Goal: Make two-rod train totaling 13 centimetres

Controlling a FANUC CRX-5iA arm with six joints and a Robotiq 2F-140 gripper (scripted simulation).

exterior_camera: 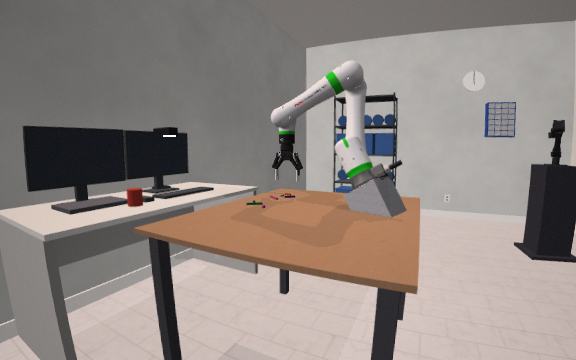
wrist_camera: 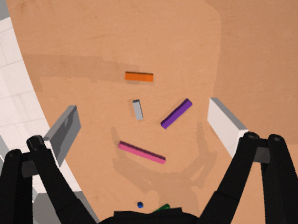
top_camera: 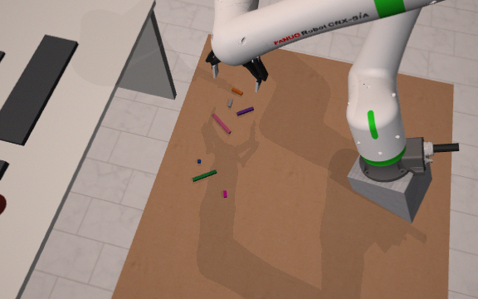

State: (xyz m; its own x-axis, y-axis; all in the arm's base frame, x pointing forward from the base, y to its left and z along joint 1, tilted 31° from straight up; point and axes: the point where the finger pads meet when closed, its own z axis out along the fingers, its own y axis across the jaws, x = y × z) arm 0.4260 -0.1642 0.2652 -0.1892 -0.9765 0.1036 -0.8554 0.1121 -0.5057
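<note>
Now: the orange rod 90 mm below my hand and 20 mm to the right of it. The rest, counted from my hand: grey rod 90 mm below, 30 mm to the left, 20 mm ahead; pink rod 120 mm to the left, 90 mm below, 30 mm ahead; purple rod 90 mm below, 60 mm to the left, 40 mm behind.
</note>
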